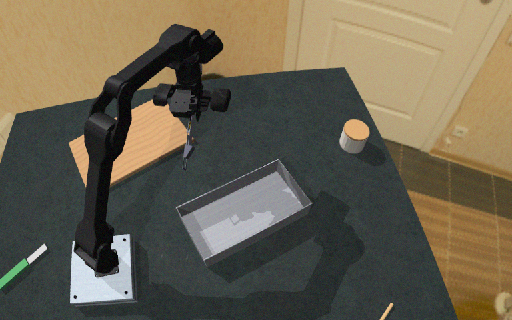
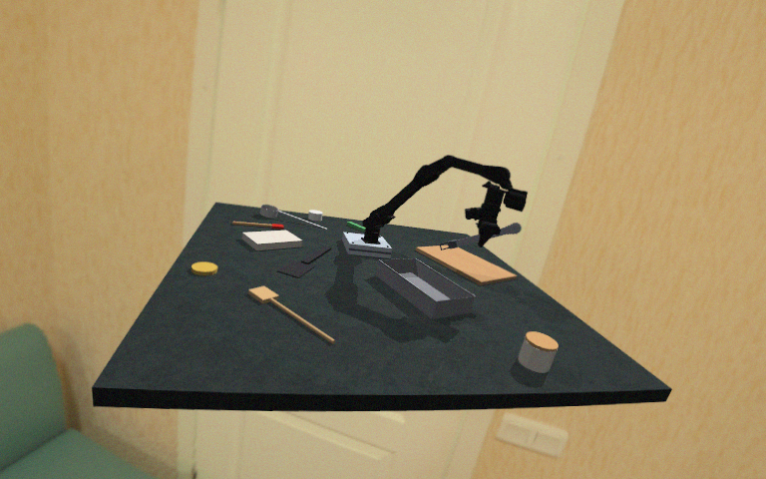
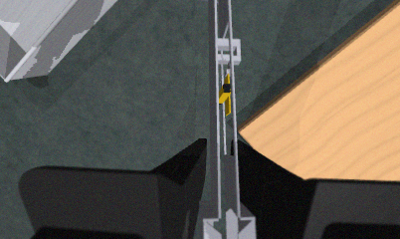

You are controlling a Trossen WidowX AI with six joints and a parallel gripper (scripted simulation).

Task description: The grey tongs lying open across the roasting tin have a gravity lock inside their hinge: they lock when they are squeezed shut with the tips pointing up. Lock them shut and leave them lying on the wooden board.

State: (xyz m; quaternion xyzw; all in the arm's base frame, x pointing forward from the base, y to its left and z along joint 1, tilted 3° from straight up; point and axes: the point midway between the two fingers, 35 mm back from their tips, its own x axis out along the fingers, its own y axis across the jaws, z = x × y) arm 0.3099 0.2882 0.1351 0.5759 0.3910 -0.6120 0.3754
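My gripper tip is now 1 cm past the yellow lock piece, 3 cm to the left of it and 2 cm below it. The rest, counted from my gripper tip: wooden board (22 cm behind, 11 cm to the left, 14 cm below); then grey roasting tin (7 cm ahead, 23 cm to the right, 12 cm below); then white block (31 cm behind, 67 cm to the right, 14 cm below).
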